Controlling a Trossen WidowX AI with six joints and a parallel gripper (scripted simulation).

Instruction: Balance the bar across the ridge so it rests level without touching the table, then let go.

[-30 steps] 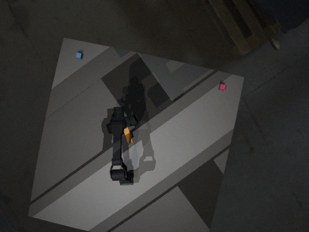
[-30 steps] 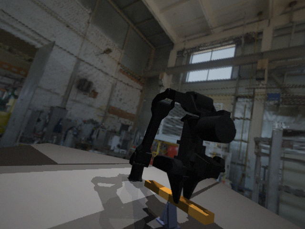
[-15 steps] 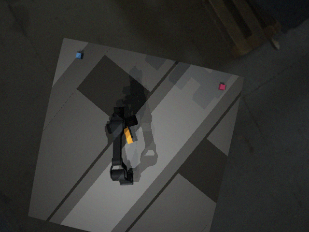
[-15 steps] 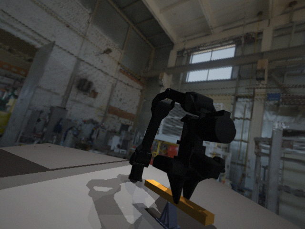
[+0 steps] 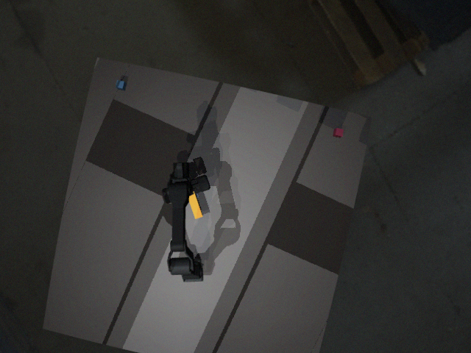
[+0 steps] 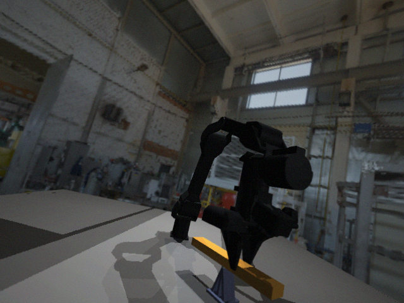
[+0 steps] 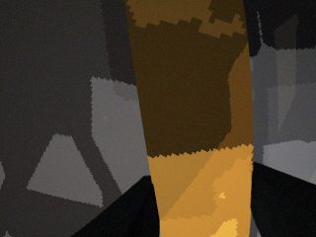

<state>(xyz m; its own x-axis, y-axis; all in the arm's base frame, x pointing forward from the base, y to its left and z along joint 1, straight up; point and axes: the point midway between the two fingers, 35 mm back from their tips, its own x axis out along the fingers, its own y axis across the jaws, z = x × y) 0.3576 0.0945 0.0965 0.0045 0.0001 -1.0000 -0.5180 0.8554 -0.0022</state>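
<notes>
Right now my gripper tip is 2 cm past the bar and 1 cm to the left of it. Also, from my gripper tip: small blue cube (38 cm ahead, 41 cm to the left, 5 cm below); then small red cube (38 cm ahead, 59 cm to the right, 5 cm below).
</notes>
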